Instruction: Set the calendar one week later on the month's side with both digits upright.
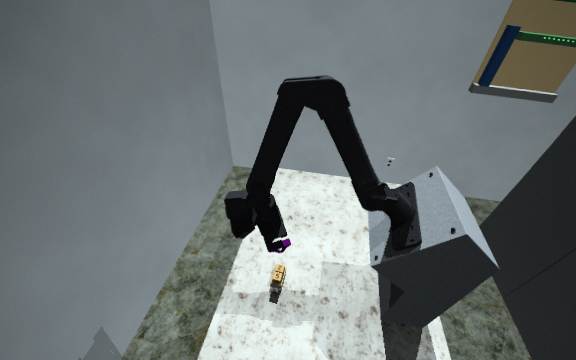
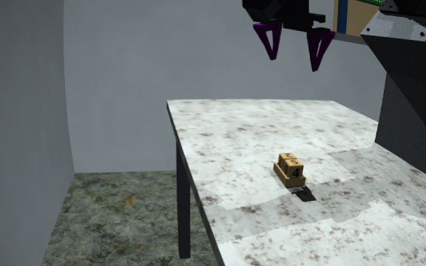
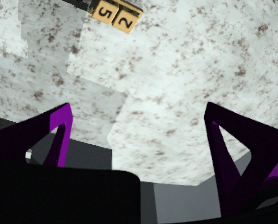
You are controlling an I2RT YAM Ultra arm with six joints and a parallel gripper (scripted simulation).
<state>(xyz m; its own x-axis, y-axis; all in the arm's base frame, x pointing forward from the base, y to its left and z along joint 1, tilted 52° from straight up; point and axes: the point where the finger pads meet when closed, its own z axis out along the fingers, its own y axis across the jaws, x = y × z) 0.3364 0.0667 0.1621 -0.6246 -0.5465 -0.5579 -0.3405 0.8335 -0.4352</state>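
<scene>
My gripper is now 200 mm above the wooden digit cube and 10 mm past it.
</scene>
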